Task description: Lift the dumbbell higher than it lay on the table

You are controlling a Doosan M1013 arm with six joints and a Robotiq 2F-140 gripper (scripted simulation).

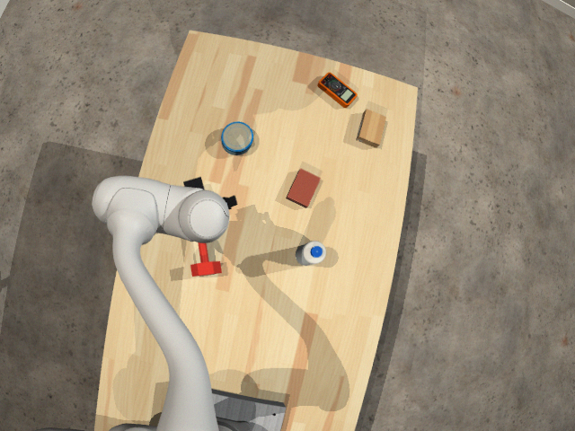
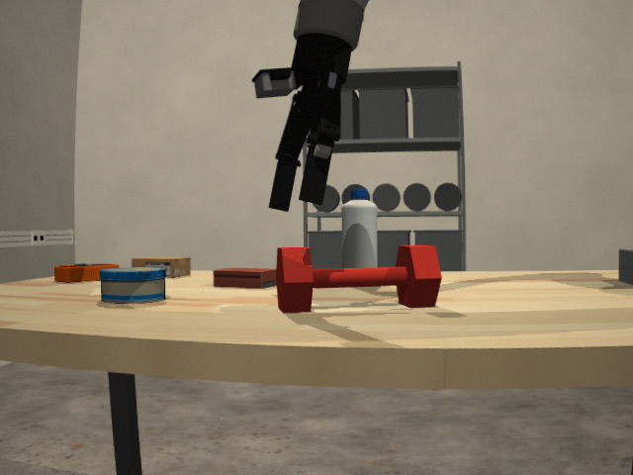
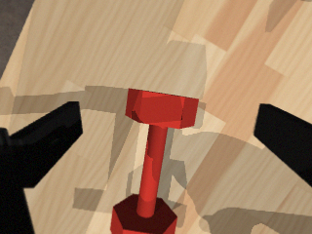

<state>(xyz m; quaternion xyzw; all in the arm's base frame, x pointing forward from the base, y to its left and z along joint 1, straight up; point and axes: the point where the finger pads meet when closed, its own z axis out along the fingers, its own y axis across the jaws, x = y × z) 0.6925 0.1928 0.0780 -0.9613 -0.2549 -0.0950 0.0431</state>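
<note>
Right now the red dumbbell is 80 mm behind my hand, 20 mm to the right of it and 100 mm below it.
</note>
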